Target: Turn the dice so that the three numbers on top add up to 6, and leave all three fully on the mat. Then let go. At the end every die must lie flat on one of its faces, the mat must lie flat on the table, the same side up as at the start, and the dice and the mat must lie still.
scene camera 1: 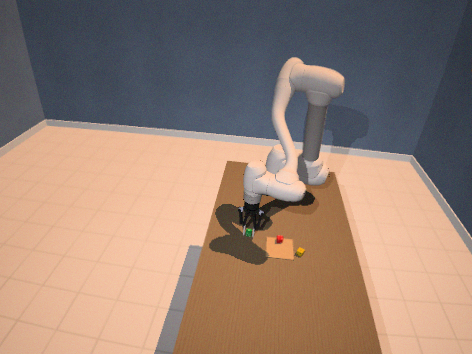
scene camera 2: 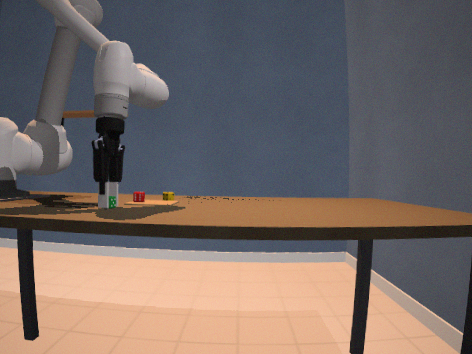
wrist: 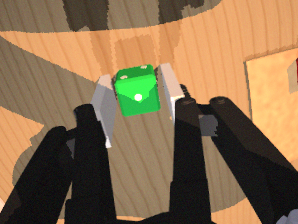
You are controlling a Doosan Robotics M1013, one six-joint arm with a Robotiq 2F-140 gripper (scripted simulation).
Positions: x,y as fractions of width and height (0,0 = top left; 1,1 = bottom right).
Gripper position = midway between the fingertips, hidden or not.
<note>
I see my gripper (scene camera 2: 0.23,0.58) and a green die (wrist: 0.46,0.39).
My gripper also shows in the wrist view (wrist: 0.46,0.37).
</note>
